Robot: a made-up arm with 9 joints. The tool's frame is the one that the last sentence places. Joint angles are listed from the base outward.
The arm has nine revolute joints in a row. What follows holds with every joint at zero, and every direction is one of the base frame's. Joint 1 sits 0.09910 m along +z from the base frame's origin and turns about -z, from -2.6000 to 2.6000 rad. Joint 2 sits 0.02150 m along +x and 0.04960 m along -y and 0.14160 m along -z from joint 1 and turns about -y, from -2.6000 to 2.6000 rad. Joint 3 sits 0.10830 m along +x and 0.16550 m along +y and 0.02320 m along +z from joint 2 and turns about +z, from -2.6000 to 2.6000 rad. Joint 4 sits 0.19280 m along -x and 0.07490 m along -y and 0.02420 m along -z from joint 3 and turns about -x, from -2.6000 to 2.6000 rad. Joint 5 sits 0.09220 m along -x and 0.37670 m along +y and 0.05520 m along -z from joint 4 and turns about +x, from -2.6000 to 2.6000 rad. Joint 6 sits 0.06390 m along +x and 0.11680 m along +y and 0.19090 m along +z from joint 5 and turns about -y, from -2.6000 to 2.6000 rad. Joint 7 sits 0.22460 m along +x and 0.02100 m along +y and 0.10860 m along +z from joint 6 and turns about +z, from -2.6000 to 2.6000 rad. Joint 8 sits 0.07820 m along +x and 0.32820 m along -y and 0.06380 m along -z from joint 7 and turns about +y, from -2.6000 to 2.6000 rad. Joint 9 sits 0.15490 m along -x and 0.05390 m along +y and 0.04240 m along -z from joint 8 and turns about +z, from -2.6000 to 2.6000 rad. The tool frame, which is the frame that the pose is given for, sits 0.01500 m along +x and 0.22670 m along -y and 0.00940 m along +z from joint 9; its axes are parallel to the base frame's.
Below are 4 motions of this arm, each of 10 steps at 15 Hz.
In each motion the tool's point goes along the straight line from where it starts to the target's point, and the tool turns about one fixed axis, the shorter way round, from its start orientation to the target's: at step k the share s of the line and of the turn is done. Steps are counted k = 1, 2, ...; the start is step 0. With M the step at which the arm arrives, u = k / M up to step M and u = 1 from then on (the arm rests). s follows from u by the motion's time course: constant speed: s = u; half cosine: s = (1 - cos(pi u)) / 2; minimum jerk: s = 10 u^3 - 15 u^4 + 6 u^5.
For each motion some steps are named. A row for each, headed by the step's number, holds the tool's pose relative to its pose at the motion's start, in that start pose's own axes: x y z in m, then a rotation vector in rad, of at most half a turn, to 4 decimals.
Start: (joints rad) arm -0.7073 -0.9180 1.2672 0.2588 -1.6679 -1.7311 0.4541 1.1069 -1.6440
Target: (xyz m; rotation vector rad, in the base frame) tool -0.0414 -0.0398 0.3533 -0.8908 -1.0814 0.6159
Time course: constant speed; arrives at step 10
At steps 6, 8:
6: 0.0783 0.1719 -0.1738 1.1855 -0.2569 -0.1245
8: 0.1044 0.2292 -0.2318 1.5806 -0.3425 -0.1660

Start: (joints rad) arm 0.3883 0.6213 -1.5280 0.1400 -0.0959 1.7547 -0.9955 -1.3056 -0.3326
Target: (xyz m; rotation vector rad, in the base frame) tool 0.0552 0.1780 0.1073 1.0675 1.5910 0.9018
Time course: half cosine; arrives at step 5
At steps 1, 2, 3, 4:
1: 0.0089 0.0006 -0.0212 -0.0072 0.0222 0.0083
2: 0.0323 0.0020 -0.0766 -0.0261 0.0803 0.0299
3: 0.0612 0.0038 -0.1451 -0.0494 0.1520 0.0567
4: 0.0846 0.0052 -0.2005 -0.0682 0.2101 0.0784

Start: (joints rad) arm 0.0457 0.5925 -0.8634 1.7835 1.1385 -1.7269 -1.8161 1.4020 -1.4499
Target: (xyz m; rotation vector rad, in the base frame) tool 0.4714 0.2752 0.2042 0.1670 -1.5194 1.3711
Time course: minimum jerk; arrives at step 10
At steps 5, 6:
5: 0.2142 0.0486 0.0007 0.0732 -0.1797 0.2658
6: 0.2923 0.0663 0.0010 0.0999 -0.2453 0.3629

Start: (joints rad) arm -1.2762 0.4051 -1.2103 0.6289 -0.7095 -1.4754 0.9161 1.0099 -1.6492
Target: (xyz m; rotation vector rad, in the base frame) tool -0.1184 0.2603 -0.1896 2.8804 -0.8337 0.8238
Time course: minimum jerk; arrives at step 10
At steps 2, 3, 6, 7, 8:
2: -0.0029 0.0123 -0.0047 -0.0191 0.0015 -0.0503
3: -0.0083 0.0348 -0.0133 -0.0538 0.0043 -0.1416
6: -0.0347 0.1455 -0.0555 -0.2250 0.0179 -0.5928
7: -0.0425 0.1784 -0.0681 -0.2759 0.0220 -0.7268
8: -0.0479 0.2008 -0.0766 -0.3105 0.0247 -0.8182

